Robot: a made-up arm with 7 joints.
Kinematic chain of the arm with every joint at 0, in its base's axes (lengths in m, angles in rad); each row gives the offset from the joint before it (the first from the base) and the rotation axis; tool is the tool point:
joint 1: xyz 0 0 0.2 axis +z
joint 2: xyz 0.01 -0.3 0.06 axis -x
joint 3: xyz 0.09 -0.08 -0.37 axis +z
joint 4: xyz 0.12 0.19 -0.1 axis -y
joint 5: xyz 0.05 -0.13 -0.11 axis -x
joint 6: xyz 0 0.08 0.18 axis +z
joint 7: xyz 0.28 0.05 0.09 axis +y
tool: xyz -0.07 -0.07 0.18
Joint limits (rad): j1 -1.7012..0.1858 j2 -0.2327..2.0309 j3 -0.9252..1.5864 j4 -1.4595..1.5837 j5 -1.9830..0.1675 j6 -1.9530..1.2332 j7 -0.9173..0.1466
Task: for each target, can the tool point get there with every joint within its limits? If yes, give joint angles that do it. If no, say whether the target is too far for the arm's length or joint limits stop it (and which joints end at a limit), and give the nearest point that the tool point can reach.
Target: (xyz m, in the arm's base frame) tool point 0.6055 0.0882 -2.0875
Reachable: no: too far | nearest point 0.4600 -0.2017 -0.6754 | short by 1.449 m
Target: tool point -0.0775 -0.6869 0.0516
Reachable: yes | joints -0.7412 1.4559 0.4375 -0.4747 -0.2599 0.7358 -0.6229
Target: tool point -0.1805 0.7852 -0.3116
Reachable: no: joint limits stop it (at a limit: joint 1, joint 3, joint 5, joint 6, joint 7) | nearest point -0.2349 0.3699 -0.3122 | short by 0.419 m
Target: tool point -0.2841 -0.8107 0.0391
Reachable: yes | joints -1.0342 0.9020 0.7534 -0.6385 -0.6863 -0.9038 -0.0904
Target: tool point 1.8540 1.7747 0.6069
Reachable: no: too far | nearest point 0.5435 0.2268 -0.0412 | short by 2.129 m
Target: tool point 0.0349 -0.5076 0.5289
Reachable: yes | joints -0.6649 1.7381 -0.6480 -0.0495 -0.5580 0.9706 -0.2824
